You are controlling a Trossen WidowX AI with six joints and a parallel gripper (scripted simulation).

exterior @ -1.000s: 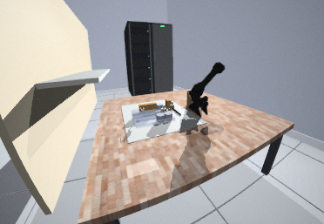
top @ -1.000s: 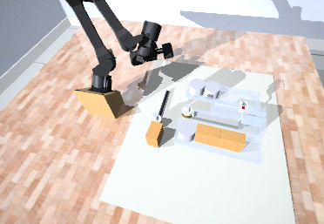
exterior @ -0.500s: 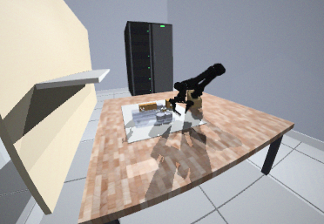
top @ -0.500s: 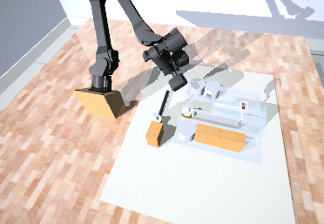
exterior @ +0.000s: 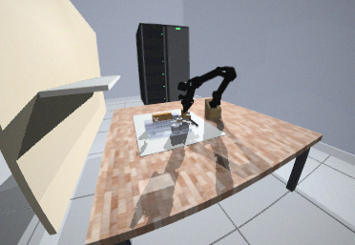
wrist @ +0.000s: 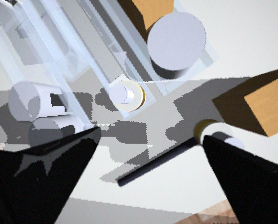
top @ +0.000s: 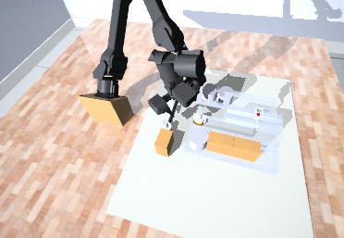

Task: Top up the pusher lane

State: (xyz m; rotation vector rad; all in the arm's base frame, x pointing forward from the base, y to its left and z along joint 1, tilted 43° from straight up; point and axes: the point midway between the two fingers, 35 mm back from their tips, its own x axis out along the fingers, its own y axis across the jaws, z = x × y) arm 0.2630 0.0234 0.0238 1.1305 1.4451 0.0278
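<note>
Now: the tan box 110 mm to the right of my gripper tip, 50 mm below it and 40 mm behind it. From my gripper tip the other things lie so: thin black rod 80 mm below, 50 mm behind, 30 mm to the left; then white mat 120 mm ahead, 90 mm below, 10 mm to the right; then clear rack 200 mm ahead, 70 mm below, 40 mm to the left.
</note>
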